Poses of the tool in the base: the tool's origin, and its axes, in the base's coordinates. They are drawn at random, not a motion.
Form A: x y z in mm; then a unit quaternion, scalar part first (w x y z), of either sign.
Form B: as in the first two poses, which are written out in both.
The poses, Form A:
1: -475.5 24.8 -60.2 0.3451 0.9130 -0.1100 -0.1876
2: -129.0 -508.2 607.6 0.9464 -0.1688 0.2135 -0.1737
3: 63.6 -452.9 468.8 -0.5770 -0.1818 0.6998 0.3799
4: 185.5 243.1 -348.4 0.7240 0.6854 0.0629 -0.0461
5: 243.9 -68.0 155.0 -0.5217 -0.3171 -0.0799 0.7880
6: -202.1 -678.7 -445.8 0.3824 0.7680 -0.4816 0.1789
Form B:
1: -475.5 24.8 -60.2 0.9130 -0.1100 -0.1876 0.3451
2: -129.0 -508.2 607.6 -0.1688 0.2135 -0.1737 0.9464
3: 63.6 -452.9 468.8 0.1818 -0.6998 -0.3799 0.5770
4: 185.5 243.1 -348.4 0.6854 0.0629 -0.0461 0.7240
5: 243.9 -68.0 155.0 0.3171 0.0799 -0.7880 0.5217
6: -202.1 -678.7 -445.8 0.7680 -0.4816 0.1789 0.3824
